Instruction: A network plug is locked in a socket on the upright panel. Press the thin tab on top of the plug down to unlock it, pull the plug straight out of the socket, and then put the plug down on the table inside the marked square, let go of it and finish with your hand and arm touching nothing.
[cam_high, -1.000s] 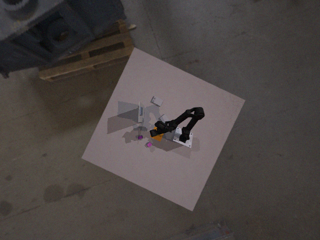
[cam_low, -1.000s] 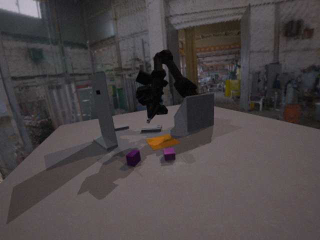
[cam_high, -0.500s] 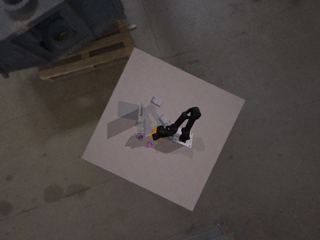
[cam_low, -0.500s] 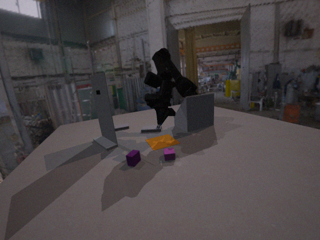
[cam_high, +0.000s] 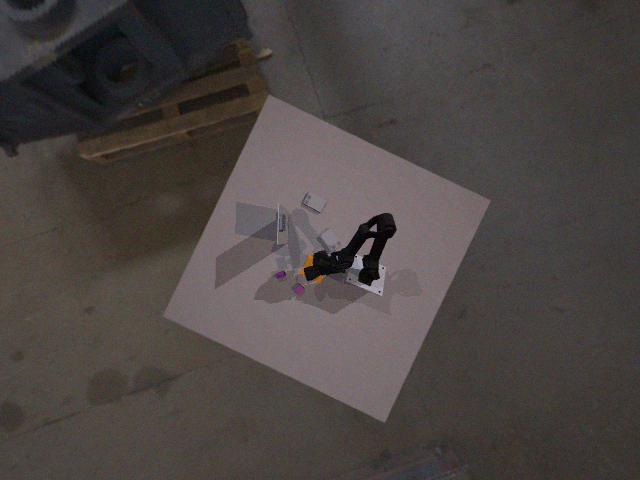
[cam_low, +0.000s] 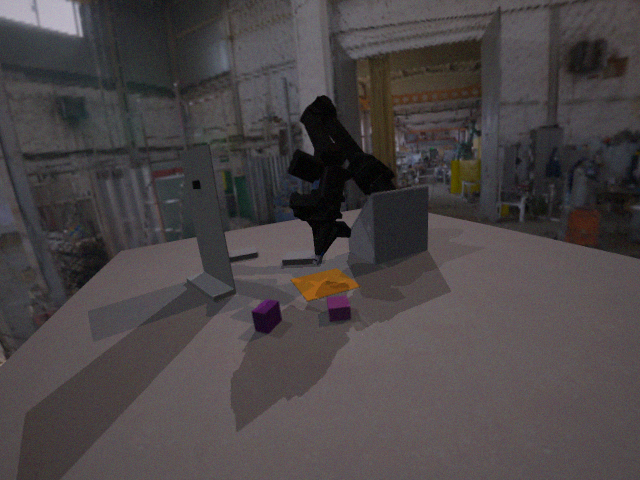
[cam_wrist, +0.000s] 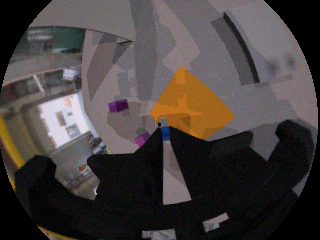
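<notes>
The orange marked square is 70 mm below my gripper tip and 10 mm behind it. Also, from my gripper tip: blue network plug (right at my gripper tip); grey upright panel (220 mm ahead, 150 mm to the right, 80 mm above).
</notes>
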